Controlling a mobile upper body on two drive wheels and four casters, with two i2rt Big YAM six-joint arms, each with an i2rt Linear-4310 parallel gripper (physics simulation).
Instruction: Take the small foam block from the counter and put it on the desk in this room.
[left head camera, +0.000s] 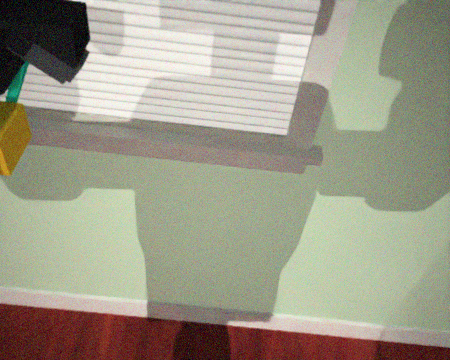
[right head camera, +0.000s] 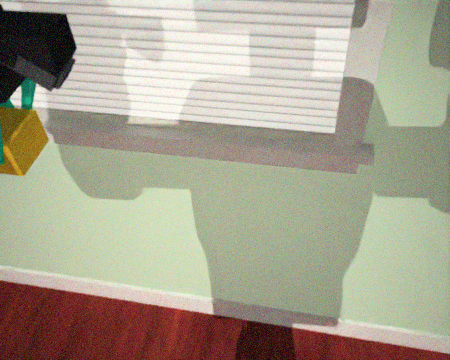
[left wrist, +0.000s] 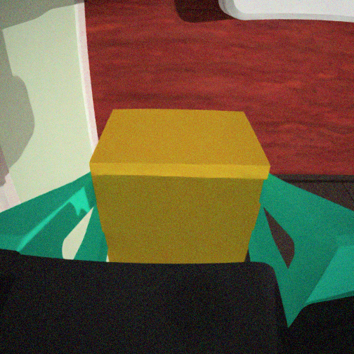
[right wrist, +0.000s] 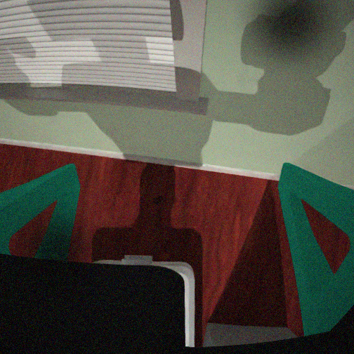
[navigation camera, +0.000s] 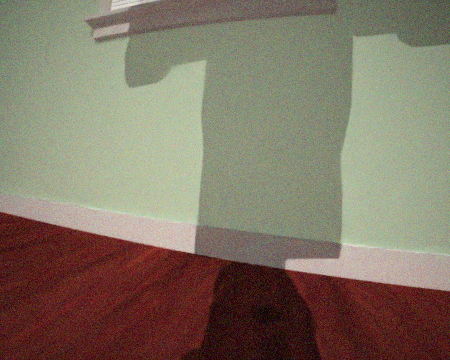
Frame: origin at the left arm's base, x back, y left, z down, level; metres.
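Seen in the pictures: left gripper, between the fingertips: (right head camera: 12, 144).
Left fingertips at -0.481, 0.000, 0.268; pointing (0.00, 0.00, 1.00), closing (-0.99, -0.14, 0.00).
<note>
Pixels of each thing's top centre, then the offset from my left fingertips to it, as dx, dy, dz. "spot": a spot on its surface instead. Level surfaces: height alone.
- yellow foam block, a spot on its surface: (left head camera: 15, 137) (right head camera: 28, 141) spot: +0.005, -0.024, -0.009
- window with blinds, a spot on its surface: (left head camera: 200, 60) (right head camera: 238, 60) spot: -0.375, -0.241, +0.132
- floor, height of its surface: dz +1.142
The yellow foam block (left head camera: 15, 137) (right head camera: 27, 142) (left wrist: 177, 215) is held between the green fingers of my left gripper (left wrist: 177, 174), which is shut on it. The block fills the middle of the left wrist view and shows at the left edge of both head views, in front of the wall and window. My right gripper (right wrist: 178, 174) is wide open and empty, with its two green fingers far apart above the floor in the right wrist view. The counter and the desk cannot be made out in these views.
A green wall (left head camera: 225, 225) (navigation camera: 125, 125) with a white baseboard (navigation camera: 150, 232) stands ahead. A window with blinds (left head camera: 200, 60) (right head camera: 240, 60) and its sill (left head camera: 200, 150) are above. The floor (navigation camera: 100, 285) is red wood. The robot's shadow falls on wall and floor. A white rounded base edge (right wrist: 189, 300) shows low.
</note>
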